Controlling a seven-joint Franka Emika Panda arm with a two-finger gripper.
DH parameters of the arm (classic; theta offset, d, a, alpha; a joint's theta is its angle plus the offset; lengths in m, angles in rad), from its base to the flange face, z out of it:
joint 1: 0 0.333 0 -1.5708
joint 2: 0 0 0 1.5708
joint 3: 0 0.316 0.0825 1.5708
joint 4: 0 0 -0.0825 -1.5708
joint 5: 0 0.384 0 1.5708
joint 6: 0 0 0.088 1.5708
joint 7: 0 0.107 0 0
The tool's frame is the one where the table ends.
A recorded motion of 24 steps. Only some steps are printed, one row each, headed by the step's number.
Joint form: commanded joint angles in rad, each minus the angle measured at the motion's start. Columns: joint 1, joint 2, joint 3, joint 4, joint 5, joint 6, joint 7.
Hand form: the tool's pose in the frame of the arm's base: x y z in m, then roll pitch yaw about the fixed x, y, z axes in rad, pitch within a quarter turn. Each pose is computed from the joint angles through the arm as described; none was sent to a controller.
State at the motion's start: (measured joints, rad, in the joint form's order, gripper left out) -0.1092 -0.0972 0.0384 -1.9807 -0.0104 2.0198 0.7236
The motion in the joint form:
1: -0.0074 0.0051 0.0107 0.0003 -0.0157 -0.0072 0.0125
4: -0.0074 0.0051 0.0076 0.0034 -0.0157 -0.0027 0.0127
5: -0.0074 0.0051 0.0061 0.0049 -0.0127 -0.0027 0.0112
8: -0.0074 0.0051 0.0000 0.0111 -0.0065 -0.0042 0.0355
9: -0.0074 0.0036 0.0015 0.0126 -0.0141 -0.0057 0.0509
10: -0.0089 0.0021 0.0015 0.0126 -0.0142 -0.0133 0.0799
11: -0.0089 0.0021 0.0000 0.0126 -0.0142 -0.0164 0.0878
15: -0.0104 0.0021 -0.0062 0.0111 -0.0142 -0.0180 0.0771
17: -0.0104 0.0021 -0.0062 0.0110 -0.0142 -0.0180 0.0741
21: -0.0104 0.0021 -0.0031 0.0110 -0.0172 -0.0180 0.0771
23: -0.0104 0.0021 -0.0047 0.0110 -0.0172 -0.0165 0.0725
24: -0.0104 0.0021 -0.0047 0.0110 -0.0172 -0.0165 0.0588
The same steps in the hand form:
1: 0.5430 -0.0375 0.5184 -3.0798 -0.1116 -0.7973
4: 0.5437 -0.0393 0.5204 -3.0745 -0.1170 -0.8010
5: 0.5438 -0.0400 0.5212 -3.0714 -0.1162 -0.8023
8: 0.5443 -0.0431 0.5241 -3.0606 -0.1135 -0.8356
9: 0.5441 -0.0426 0.5255 -3.0632 -0.1185 -0.8468
10: 0.5430 -0.0434 0.5255 -3.0643 -0.1121 -0.8771
11: 0.5427 -0.0442 0.5252 -3.0656 -0.1093 -0.8863
15: 0.5419 -0.0485 0.5243 -3.0686 -0.1075 -0.8831
17: 0.5419 -0.0485 0.5243 -3.0690 -0.1076 -0.8801
21: 0.5421 -0.0469 0.5243 -3.0709 -0.1097 -0.8789
23: 0.5421 -0.0478 0.5244 -3.0702 -0.1109 -0.8760
24: 0.5421 -0.0478 0.5244 -3.0717 -0.1119 -0.8622

